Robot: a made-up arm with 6 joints. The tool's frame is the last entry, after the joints. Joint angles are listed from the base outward.
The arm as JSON. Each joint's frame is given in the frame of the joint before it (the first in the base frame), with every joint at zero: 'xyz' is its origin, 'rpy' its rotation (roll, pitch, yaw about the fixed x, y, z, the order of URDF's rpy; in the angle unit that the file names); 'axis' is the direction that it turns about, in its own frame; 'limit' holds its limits. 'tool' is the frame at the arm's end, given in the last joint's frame.
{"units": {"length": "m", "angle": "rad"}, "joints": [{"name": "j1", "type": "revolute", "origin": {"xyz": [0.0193, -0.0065, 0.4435], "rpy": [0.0, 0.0, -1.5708]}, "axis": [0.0, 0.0, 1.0], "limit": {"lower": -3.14, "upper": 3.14}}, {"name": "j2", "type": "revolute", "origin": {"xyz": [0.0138, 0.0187, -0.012], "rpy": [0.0, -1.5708, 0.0]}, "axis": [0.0, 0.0, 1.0], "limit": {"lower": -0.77, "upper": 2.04}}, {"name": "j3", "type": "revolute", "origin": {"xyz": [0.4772, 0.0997, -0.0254], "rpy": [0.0, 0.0, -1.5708]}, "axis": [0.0, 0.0, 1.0], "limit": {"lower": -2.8, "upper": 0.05}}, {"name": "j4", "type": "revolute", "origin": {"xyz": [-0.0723, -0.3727, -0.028], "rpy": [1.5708, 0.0, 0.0]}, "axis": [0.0, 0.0, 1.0], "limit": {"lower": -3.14, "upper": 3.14}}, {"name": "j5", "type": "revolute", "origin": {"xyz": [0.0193, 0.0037, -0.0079], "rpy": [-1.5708, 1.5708, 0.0]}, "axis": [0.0, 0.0, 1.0], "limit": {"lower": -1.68, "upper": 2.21}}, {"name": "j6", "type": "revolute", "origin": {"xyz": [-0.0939, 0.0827, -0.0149], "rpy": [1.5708, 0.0, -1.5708]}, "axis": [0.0, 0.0, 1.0], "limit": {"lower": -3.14, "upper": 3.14}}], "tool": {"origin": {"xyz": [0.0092, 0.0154, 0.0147], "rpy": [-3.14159, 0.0, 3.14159]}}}
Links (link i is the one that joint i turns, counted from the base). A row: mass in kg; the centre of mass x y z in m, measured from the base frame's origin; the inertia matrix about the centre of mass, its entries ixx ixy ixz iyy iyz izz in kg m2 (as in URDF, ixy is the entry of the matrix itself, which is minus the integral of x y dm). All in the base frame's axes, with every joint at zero. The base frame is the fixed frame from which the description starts. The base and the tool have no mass.
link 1: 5.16; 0.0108 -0.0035 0.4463; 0.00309 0 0 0.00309 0 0.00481
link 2: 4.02; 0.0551 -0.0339 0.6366; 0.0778 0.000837 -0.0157 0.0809 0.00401 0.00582
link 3: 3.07; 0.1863 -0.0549 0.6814; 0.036 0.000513 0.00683 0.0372 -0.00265 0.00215
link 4: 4.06; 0.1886 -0.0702 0.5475; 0.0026 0 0 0.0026 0 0.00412
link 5: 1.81; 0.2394 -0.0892 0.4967; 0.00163 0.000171 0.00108 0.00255 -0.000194 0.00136
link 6: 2.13; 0.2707 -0.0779 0.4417; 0.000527 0 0 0.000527 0 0.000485
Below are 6 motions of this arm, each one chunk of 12 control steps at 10 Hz.
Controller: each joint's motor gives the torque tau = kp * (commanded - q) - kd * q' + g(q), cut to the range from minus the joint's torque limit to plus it. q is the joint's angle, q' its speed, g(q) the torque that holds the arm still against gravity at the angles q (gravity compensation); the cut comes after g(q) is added. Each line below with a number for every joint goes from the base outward.
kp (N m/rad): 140 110 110 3.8 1.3 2.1
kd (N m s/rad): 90 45 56 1.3 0.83 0.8
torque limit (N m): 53 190 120 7.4 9 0.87
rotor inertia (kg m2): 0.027 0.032 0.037 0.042 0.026 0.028
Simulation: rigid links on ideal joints. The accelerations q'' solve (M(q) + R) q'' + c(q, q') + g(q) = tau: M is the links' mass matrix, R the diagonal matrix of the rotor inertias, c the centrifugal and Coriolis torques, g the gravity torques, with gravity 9.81 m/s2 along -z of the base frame. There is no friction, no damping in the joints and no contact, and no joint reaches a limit. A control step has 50 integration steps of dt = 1/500 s. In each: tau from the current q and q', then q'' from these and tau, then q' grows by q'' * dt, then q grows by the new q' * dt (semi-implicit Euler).
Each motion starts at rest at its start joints. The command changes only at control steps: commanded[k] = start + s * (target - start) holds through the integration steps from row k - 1 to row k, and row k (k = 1, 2, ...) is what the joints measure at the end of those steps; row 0 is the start. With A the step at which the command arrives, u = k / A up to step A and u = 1 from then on. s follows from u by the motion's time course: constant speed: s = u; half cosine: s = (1 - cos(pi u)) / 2; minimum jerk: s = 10 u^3 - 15 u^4 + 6 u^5; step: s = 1 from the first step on.
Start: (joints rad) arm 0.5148 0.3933 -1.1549 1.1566 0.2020 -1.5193
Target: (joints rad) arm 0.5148 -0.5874 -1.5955 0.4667 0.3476 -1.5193
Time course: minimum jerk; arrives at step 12
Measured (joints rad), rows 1 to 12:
1: 0.5148 0.3929 -1.1551 1.1561 0.2028 -1.5194
2: 0.5147 0.3894 -1.1564 1.1521 0.2086 -1.5197
3: 0.5146 0.3778 -1.1609 1.1398 0.2243 -1.5204
4: 0.5145 0.3520 -1.1711 1.1142 0.2521 -1.5214
5: 0.5147 0.3071 -1.1891 1.0718 0.2901 -1.5225
6: 0.5153 0.2413 -1.2162 1.0122 0.3328 -1.5233
7: 0.5162 0.1561 -1.2522 0.9390 0.3726 -1.5235
8: 0.5173 0.0562 -1.2952 0.8583 0.4012 -1.5230
9: 0.5183 -0.0515 -1.3421 0.7774 0.4115 -1.5220
10: 0.5188 -0.1590 -1.3893 0.7029 0.3995 -1.5208
11: 0.5185 -0.2588 -1.4330 0.6395 0.3656 -1.5196
12: 0.5177 -0.3453 -1.4709 0.5889 0.3156 -1.5187

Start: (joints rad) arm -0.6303 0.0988 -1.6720 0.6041 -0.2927 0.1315
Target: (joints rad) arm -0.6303 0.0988 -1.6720 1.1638 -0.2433 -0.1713
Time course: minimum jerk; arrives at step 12
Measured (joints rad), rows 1 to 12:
1: -0.6303 0.0988 -1.6720 0.6046 -0.2927 0.1312
2: -0.6303 0.0988 -1.6720 0.6079 -0.2926 0.1294
3: -0.6302 0.0987 -1.6721 0.6182 -0.2922 0.1237
4: -0.6301 0.0986 -1.6722 0.6396 -0.2913 0.1124
5: -0.6301 0.0984 -1.6723 0.6743 -0.2900 0.0943
6: -0.6300 0.0982 -1.6724 0.7224 -0.2880 0.0696
7: -0.6300 0.0980 -1.6725 0.7815 -0.2855 0.0394
8: -0.6301 0.0979 -1.6725 0.8472 -0.2825 0.0059
9: -0.6302 0.0979 -1.6725 0.9137 -0.2790 -0.0280
10: -0.6303 0.0981 -1.6724 0.9753 -0.2752 -0.0595
11: -0.6304 0.0983 -1.6722 1.0273 -0.2713 -0.0865
12: -0.6304 0.0986 -1.6721 1.0673 -0.2673 -0.1078

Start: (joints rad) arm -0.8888 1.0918 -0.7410 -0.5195 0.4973 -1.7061
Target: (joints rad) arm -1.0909 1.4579 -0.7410 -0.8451 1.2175 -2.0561
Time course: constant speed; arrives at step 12
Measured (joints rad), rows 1 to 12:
1: -0.8906 1.0956 -0.7417 -0.5245 0.4972 -1.7110
2: -0.8946 1.1050 -0.7425 -0.5360 0.5014 -1.7219
3: -0.9005 1.1194 -0.7432 -0.5521 0.5131 -1.7375
4: -0.9081 1.1380 -0.7436 -0.5714 0.5331 -1.7566
5: -0.9171 1.1596 -0.7439 -0.5930 0.5609 -1.7783
6: -0.9273 1.1836 -0.7440 -0.6160 0.5954 -1.8018
7: -0.9385 1.2093 -0.7441 -0.6403 0.6352 -1.8268
8: -0.9506 1.2363 -0.7440 -0.6653 0.6795 -1.8528
9: -0.9635 1.2643 -0.7439 -0.6909 0.7273 -1.8797
10: -0.9769 1.2930 -0.7437 -0.7170 0.7777 -1.9071
11: -0.9909 1.3222 -0.7436 -0.7434 0.8303 -1.9349
12: -1.0053 1.3517 -0.7434 -0.7700 0.8846 -1.9631

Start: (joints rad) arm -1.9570 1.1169 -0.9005 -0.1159 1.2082 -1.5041
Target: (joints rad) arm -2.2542 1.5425 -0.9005 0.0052 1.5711 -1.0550
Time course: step
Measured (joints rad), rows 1 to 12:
1: -1.9896 1.1662 -0.9128 -0.0753 1.2320 -1.4260
2: -2.0286 1.2446 -0.9148 -0.0580 1.2547 -1.3347
3: -2.0629 1.3167 -0.9126 -0.0499 1.2818 -1.2647
4: -2.0923 1.3747 -0.9094 -0.0427 1.3124 -1.2123
5: -2.1170 1.4189 -0.9064 -0.0354 1.3439 -1.1729
6: -2.1379 1.4519 -0.9040 -0.0283 1.3744 -1.1434
7: -2.1555 1.4762 -0.9023 -0.0219 1.4023 -1.1212
8: -2.1703 1.4940 -0.9011 -0.0164 1.4272 -1.1045
9: -2.1829 1.5070 -0.9003 -0.0118 1.4489 -1.0921
10: -2.1936 1.5165 -0.8998 -0.0082 1.4677 -1.0827
11: -2.2026 1.5235 -0.8995 -0.0054 1.4837 -1.0758
12: -2.2103 1.5286 -0.8994 -0.0032 1.4974 -1.0705

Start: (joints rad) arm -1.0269 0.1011 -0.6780 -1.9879 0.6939 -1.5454
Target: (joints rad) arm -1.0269 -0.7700 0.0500 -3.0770 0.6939 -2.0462
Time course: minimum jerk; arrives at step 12
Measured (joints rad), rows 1 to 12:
1: -1.0269 0.1005 -0.6774 -1.9891 0.6942 -1.5459
2: -1.0267 0.0959 -0.6732 -1.9973 0.6961 -1.5491
3: -1.0265 0.0817 -0.6611 -2.0207 0.7001 -1.5587
4: -1.0261 0.0523 -0.6377 -2.0668 0.7059 -1.5777
5: -1.0258 0.0038 -0.6012 -2.1389 0.7135 -1.6080
6: -1.0255 -0.0643 -0.5521 -2.2363 0.7228 -1.6493
7: -1.0253 -0.1492 -0.4924 -2.3533 0.7339 -1.6995
8: -1.0254 -0.2447 -0.4260 -2.4803 0.7456 -1.7547
9: -1.0256 -0.3424 -0.3572 -2.6063 0.7549 -1.8104
10: -1.0261 -0.4334 -0.2908 -2.7207 0.7577 -1.8620
11: -1.0266 -0.5110 -0.2307 -2.8158 0.7508 -1.9061
12: -1.0270 -0.5720 -0.1794 -2.8888 0.7352 -1.9410

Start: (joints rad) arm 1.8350 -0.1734 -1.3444 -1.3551 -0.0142 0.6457
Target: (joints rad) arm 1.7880 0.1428 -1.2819 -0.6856 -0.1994 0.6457
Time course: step
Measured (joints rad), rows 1 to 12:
1: 1.8273 -0.1441 -1.3454 -1.2318 -0.0890 0.6454
2: 1.8219 -0.0932 -1.3389 -1.0769 -0.1627 0.6472
3: 1.8176 -0.0409 -1.3297 -0.9616 -0.1941 0.6484
4: 1.8137 0.0054 -1.3202 -0.8807 -0.1923 0.6484
5: 1.8103 0.0434 -1.3114 -0.8242 -0.1740 0.6477
6: 1.8071 0.0732 -1.3039 -0.7848 -0.1516 0.6467
7: 1.8044 0.0957 -1.2978 -0.7570 -0.1319 0.6459
8: 1.8019 0.1120 -1.2931 -0.7373 -0.1179 0.6452
9: 1.7999 0.1235 -1.2895 -0.7232 -0.1100 0.6448
10: 1.7981 0.1313 -1.2869 -0.7130 -0.1077 0.6446
11: 1.7965 0.1364 -1.2852 -0.7056 -0.1098 0.6445
12: 1.7952 0.1396 -1.2839 -0.7001 -0.1150 0.6446

